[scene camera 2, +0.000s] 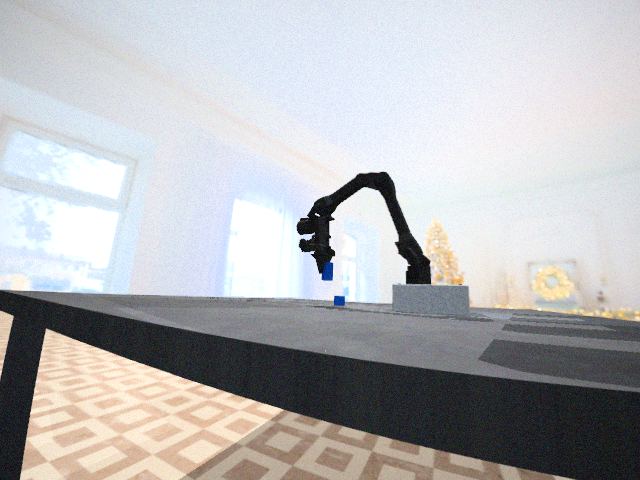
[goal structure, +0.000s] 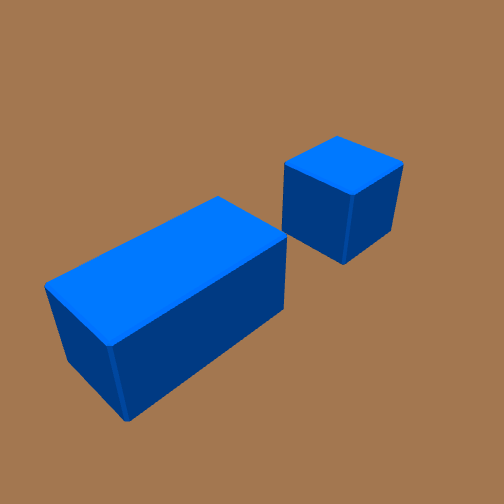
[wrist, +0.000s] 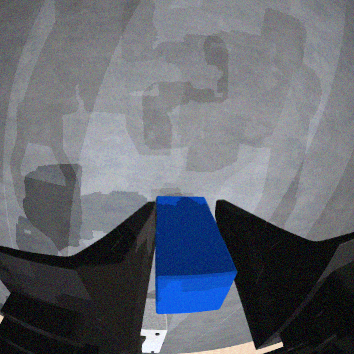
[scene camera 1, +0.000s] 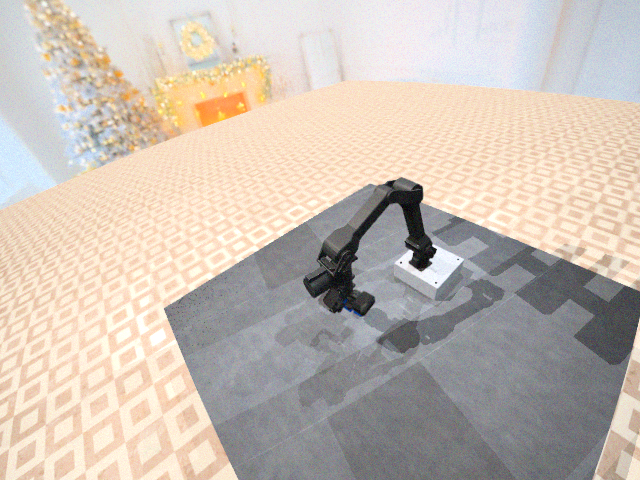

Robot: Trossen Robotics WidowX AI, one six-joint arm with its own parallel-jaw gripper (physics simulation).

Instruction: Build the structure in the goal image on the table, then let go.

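A blue oblong block is held upright between the fingers, clear above the table. My gripper is shut on it, with a black finger on each side of the block. A smaller blue cube stands on the table, below and slightly right of the held block in scene camera 2. It does not show in the wrist view. In scene camera 1, the gripper is seen from above with bits of blue at its fingers; which block these belong to I cannot tell.
The arm's pale base block stands on the dark grey table. Shadows of the arm fall across the table top. The table's near edge shows in scene camera 2.
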